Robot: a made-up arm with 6 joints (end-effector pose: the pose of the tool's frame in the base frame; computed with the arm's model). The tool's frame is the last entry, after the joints.
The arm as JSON. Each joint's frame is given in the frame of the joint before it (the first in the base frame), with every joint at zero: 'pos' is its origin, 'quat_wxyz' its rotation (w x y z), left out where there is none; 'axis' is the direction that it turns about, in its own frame. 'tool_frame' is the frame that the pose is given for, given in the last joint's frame.
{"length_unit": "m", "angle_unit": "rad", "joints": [
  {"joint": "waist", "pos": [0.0, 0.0, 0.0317], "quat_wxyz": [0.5, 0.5, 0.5, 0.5], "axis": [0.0, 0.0, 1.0]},
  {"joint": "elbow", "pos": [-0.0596, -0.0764, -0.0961], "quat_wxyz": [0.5, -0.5, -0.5, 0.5], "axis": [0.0, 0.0, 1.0]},
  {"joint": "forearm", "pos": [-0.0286, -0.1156, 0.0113], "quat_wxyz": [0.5, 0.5, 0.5, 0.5], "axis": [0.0, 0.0, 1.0]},
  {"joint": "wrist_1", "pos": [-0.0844, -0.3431, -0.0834], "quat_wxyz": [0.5, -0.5, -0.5, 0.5], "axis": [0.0, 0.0, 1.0]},
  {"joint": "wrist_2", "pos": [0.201, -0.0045, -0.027], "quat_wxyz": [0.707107, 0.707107, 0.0, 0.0], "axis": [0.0, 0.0, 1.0]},
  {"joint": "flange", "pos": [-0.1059, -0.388, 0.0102], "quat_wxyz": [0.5, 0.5, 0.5, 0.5], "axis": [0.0, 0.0, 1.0]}
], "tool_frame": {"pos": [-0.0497, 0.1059, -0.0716], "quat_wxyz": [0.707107, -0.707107, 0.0, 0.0]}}
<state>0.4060 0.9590 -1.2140 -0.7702 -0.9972 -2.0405</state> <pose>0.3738 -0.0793 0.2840 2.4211 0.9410 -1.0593</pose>
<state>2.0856 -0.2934 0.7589 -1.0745 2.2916 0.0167</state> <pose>0.2202 -0.4062 0.0062 -0.3519 -1.6868 2.1419</pose>
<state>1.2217 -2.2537 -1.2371 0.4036 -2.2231 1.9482</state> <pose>-0.6425 0.3444 -0.5049 -2.1660 -0.3447 0.8026</pose>
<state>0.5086 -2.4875 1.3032 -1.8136 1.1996 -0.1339</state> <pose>0.5481 -0.1196 -0.0951 0.7821 -0.2112 2.9808</pose>
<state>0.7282 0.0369 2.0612 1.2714 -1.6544 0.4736</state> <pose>-0.4140 -0.0422 0.0969 0.4197 0.5383 0.6383</pose>
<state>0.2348 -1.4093 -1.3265 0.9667 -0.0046 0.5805</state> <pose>-0.1375 0.4830 -0.2219 -0.3652 0.1948 -1.2957</pose>
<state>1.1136 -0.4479 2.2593 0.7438 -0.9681 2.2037</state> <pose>-0.3793 -0.2719 -0.3784 2.2150 -0.9535 -0.1337</pose>
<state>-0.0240 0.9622 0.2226 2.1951 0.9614 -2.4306</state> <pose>0.0557 0.4112 -0.4672 -0.8792 0.0590 1.9208</pose>
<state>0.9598 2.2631 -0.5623 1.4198 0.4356 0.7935</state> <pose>0.2682 0.1968 0.3736 -0.6802 2.0768 0.1145</pose>
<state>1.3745 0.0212 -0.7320 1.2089 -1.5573 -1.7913</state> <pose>0.4140 0.0956 0.0349 -1.7268 -0.8250 -0.5170</pose>
